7 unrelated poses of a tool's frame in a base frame.
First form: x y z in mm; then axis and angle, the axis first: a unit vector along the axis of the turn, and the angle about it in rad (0 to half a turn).
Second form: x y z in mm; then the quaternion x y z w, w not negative. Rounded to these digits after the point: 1 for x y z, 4 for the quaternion.
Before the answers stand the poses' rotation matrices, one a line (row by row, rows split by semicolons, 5 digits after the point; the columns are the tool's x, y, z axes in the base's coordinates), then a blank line. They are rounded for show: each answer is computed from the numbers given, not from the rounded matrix.
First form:
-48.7 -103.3 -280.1 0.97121 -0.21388 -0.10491 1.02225
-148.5 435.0 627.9 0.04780 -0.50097 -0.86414 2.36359
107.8 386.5 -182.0 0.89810 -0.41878 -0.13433 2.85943
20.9 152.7 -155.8 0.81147 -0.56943 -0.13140 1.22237
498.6 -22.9 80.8 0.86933 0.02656 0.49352 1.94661
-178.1 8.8 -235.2 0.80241 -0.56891 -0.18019 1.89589
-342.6 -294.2 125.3 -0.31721 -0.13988 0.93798 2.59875
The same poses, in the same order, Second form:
0.97284 -0.00989 -0.23126; -0.18892 0.54334 -0.81798; 0.13374 0.83946 0.52671
-0.70840 0.56550 -0.42234; -0.64751 -0.28257 0.70773; 0.28088 0.77483 0.56634
0.62081 -0.69993 -0.35311; -0.77474 -0.61664 -0.13978; -0.11991 0.36034 -0.92508
0.77508 -0.18081 -0.60544; -0.42782 0.55496 -0.71343; 0.46499 0.81199 0.35279
0.66608 -0.42751 0.61120; 0.49064 -0.36607 -0.79074; 0.56179 0.82658 -0.03407
0.53012 -0.43156 -0.72988; -0.77306 0.10764 -0.62513; 0.34835 0.89564 -0.27656
-0.66946 -0.40217 -0.62456; 0.56690 -0.81992 -0.07969; -0.48004 -0.40741 0.77690

-48.7 -103.3 -280.1 0.4751 -0.1046 -0.0513 0.8722
-148.5 435.0 627.9 0.0442 -0.4635 -0.7996 0.3793
107.8 386.5 -182.0 0.8892 -0.4146 -0.1330 0.1406
20.9 152.7 -155.8 0.4657 -0.3268 -0.0754 0.8190
498.6 -22.9 80.8 0.7187 0.0220 0.4080 0.5626
-178.1 8.8 -235.2 0.6517 -0.4621 -0.1464 0.5834
-342.6 -294.2 125.3 -0.3056 -0.1348 0.9036 0.2681

